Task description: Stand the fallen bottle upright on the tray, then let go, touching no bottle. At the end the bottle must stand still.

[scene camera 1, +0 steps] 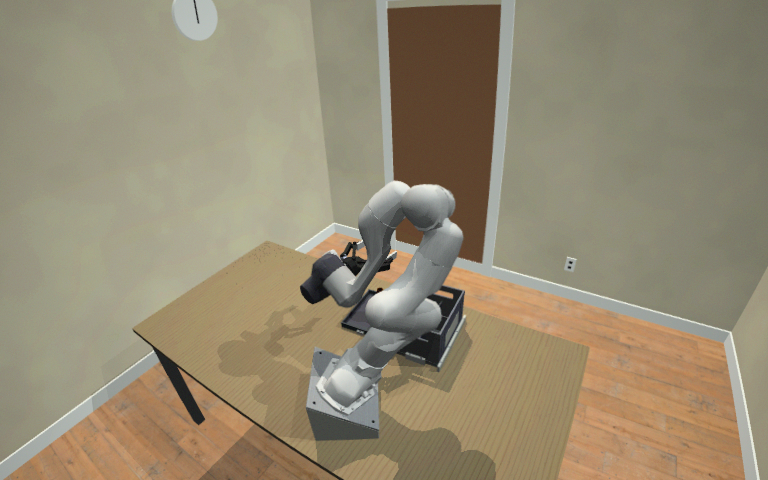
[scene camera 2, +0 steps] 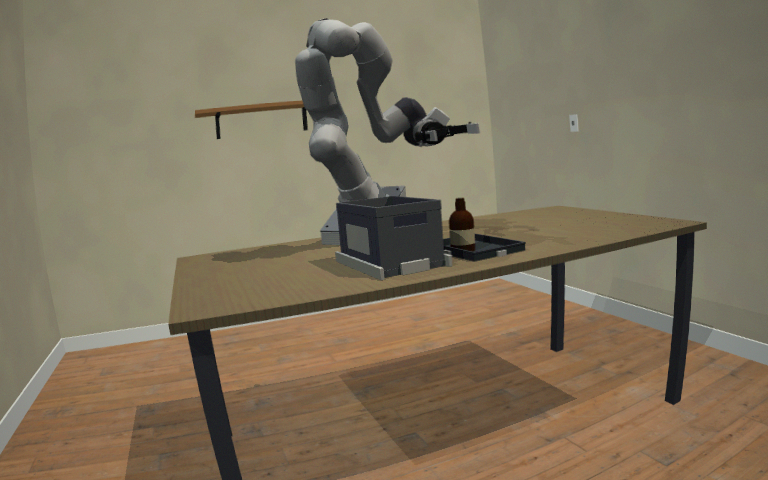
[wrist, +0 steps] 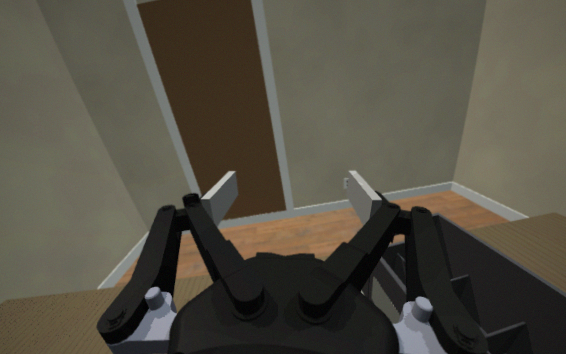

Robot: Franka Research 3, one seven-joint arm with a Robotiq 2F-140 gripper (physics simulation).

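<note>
The brown bottle (scene camera 2: 461, 219) with a pale label stands upright on the left part of the dark tray (scene camera 1: 353, 326) (scene camera 2: 514, 249) in the second scene view. In the first scene view a small dark red bit of the bottle (scene camera 1: 379, 290) shows behind the arm. My gripper (scene camera 1: 376, 250) (scene camera 2: 451, 131) (wrist: 291, 183) is open, with its fingers wide apart and nothing between them. It is held roughly level, well above the bottle and the tray, apart from both. The bottle does not show in the wrist view.
A dark grey crate (scene camera 1: 449, 335) (scene camera 2: 390, 240) (wrist: 480, 260) with inner dividers stands right beside the tray. Low pale blocks (scene camera 2: 415, 266) lie along its foot. The arm's base (scene camera 1: 343, 418) is on the table (scene camera 1: 509, 362) (scene camera 2: 271, 277). A wooden shelf (scene camera 2: 249, 108) hangs on the wall.
</note>
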